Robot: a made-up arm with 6 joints. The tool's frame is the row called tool. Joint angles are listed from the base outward. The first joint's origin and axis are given. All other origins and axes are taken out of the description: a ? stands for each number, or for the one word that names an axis. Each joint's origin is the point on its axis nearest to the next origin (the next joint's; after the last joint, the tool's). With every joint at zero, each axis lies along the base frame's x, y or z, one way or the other. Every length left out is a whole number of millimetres.
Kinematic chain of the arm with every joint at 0, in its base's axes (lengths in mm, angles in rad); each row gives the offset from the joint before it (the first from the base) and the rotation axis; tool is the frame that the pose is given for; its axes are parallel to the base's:
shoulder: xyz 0 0 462 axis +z
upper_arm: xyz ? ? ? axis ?
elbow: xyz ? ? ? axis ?
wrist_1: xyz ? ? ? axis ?
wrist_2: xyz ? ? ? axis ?
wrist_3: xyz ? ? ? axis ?
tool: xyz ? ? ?
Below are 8 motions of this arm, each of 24 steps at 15 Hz.
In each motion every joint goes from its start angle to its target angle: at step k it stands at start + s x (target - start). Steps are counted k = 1, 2, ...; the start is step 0. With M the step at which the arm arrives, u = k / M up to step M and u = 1 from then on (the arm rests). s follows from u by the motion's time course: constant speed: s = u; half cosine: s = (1 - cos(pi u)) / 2; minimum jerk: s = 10 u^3 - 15 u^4 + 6 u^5.
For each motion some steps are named. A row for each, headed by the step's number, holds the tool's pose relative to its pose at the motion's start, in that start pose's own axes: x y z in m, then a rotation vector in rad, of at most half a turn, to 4 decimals.
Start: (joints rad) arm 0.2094 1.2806 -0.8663 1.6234 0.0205 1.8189
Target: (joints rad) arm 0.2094 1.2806 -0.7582 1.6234 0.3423 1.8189
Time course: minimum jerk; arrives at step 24
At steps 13, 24:
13: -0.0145 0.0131 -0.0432 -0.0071 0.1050 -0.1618
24: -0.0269 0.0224 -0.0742 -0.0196 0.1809 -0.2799

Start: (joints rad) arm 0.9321 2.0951 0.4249 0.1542 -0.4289 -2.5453
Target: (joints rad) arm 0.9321 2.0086 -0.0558 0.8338 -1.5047 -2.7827
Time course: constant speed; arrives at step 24
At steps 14, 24:
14: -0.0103 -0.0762 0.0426 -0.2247 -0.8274 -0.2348
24: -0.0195 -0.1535 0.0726 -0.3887 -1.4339 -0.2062

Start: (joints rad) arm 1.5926 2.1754 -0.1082 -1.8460 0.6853 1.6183
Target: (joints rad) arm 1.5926 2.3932 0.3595 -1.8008 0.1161 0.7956
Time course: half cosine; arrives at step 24
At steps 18, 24:
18: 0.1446 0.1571 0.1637 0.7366 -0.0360 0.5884
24: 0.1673 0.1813 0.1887 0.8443 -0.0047 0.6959

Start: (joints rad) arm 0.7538 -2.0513 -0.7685 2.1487 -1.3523 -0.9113
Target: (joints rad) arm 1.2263 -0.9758 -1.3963 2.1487 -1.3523 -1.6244
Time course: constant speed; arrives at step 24
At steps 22, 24:
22: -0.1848 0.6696 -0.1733 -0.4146 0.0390 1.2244
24: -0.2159 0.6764 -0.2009 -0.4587 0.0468 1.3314

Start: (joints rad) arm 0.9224 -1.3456 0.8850 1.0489 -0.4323 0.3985
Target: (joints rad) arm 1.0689 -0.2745 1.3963 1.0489 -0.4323 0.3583
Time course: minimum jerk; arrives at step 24
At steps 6, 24:
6: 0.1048 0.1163 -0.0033 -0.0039 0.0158 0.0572
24: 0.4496 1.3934 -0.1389 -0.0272 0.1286 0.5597

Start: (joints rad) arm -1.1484 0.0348 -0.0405 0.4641 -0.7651 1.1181
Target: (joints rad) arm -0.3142 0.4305 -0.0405 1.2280 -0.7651 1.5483
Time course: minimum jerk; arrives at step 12
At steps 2, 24:
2: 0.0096 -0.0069 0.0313 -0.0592 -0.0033 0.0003
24: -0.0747 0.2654 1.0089 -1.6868 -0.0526 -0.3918

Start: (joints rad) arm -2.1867 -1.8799 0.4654 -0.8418 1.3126 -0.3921
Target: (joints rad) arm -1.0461 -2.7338 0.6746 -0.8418 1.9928 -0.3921
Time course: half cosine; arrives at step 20
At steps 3, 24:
3: 0.0865 0.0104 0.0687 0.0233 -0.1156 0.0058
24: 0.3926 0.2195 1.8595 -0.0993 -2.1240 0.5095

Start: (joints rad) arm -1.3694 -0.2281 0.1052 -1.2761 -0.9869 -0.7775
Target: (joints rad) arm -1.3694 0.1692 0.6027 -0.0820 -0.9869 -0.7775
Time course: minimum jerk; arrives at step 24
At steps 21, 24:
21: 0.0584 0.3509 0.2357 -0.7026 -0.7189 -0.6153
24: 0.0605 0.3557 0.2379 -0.7135 -0.7314 -0.6250

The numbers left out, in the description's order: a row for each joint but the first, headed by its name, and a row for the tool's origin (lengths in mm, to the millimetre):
upper_arm: xyz 0 0 0, axis +y
elbow: xyz 0 0 1022, axis -y
wrist_1: xyz 730 0 0, axis -x
wrist_2: xyz 0 -209 0, axis -y
wrist_3: xyz 0 0 0, axis -x
tool: xyz 0 0 0

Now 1 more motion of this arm.
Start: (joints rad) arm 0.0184 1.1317 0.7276 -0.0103 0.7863 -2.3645
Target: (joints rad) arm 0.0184 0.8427 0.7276 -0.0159 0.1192 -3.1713
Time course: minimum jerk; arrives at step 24
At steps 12, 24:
12: 0.0499 0.1565 -0.1620 0.4055 -0.1598 -0.1034
24: 0.0669 0.3166 -0.3273 0.8036 -0.3615 -0.1428

